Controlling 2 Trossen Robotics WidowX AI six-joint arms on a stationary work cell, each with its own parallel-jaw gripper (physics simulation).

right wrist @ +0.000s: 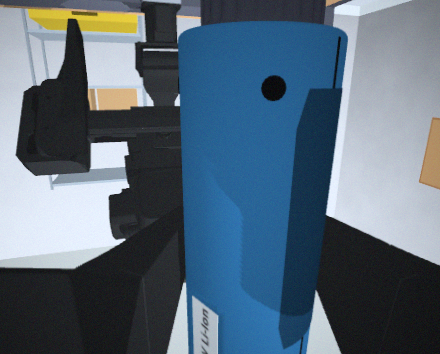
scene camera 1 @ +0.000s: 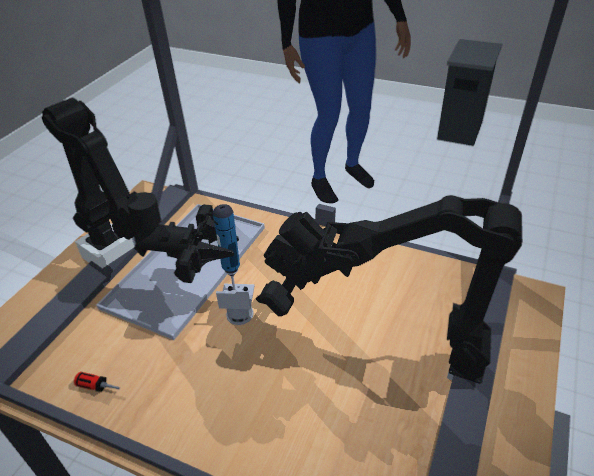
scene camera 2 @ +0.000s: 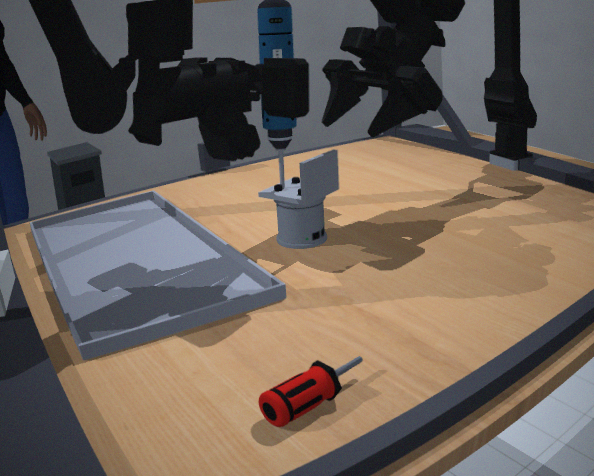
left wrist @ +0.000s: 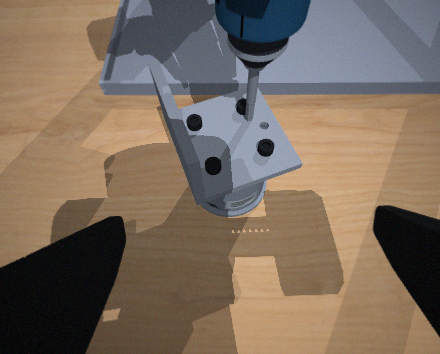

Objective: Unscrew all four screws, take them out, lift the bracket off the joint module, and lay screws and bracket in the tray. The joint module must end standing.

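Note:
The joint module (scene camera 1: 240, 317) (scene camera 2: 300, 225) stands upright with the bracket (scene camera 1: 235, 299) (scene camera 2: 320, 172) (left wrist: 245, 135) on top. Four black screw heads show on the bracket in the left wrist view, including a near-left screw (left wrist: 213, 165), a right screw (left wrist: 265, 147) and a far screw (left wrist: 242, 106). My right gripper (scene camera 1: 227, 247) is shut on the blue electric screwdriver (scene camera 1: 226, 230) (scene camera 2: 276, 45) (right wrist: 250, 165), held upright. Its bit points down beside the far screw; contact is unclear. My left gripper (scene camera 2: 350, 128) (left wrist: 248, 222) is open and empty, above and beside the module. The tray (scene camera 2: 182, 327) (left wrist: 300, 89) holds no screws or bracket.
A red screwdriver (scene camera 1: 89, 381) (scene camera 2: 300, 392) lies on the wooden table near its front edge. The tray lies close beside the module. Dark frame rails border the table, with upright posts behind. A person stands beyond the table.

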